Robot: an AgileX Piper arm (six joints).
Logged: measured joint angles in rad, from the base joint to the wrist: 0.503 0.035 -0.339 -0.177 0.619 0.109; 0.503 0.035 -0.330 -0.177 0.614 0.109; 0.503 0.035 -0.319 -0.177 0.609 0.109; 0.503 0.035 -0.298 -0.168 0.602 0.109; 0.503 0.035 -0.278 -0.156 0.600 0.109; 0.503 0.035 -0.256 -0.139 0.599 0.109; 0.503 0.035 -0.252 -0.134 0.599 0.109; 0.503 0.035 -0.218 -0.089 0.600 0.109; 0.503 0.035 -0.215 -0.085 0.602 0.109; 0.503 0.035 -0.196 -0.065 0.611 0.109; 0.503 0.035 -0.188 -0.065 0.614 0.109
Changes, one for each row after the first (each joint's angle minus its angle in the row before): 0.000 0.000 0.009 0.000 -0.005 0.000; 0.000 0.000 0.011 0.000 -0.005 0.000; 0.000 0.000 0.021 0.009 -0.007 0.000; 0.000 0.000 0.020 0.012 -0.002 0.000; 0.000 0.000 0.022 0.017 -0.001 0.000; 0.000 0.000 0.004 0.005 0.000 0.000; 0.000 0.000 0.034 0.045 0.001 0.000; 0.000 0.000 0.003 0.004 0.002 0.000; 0.000 0.000 0.019 0.020 0.009 0.000; 0.000 0.000 0.008 0.000 0.003 0.000
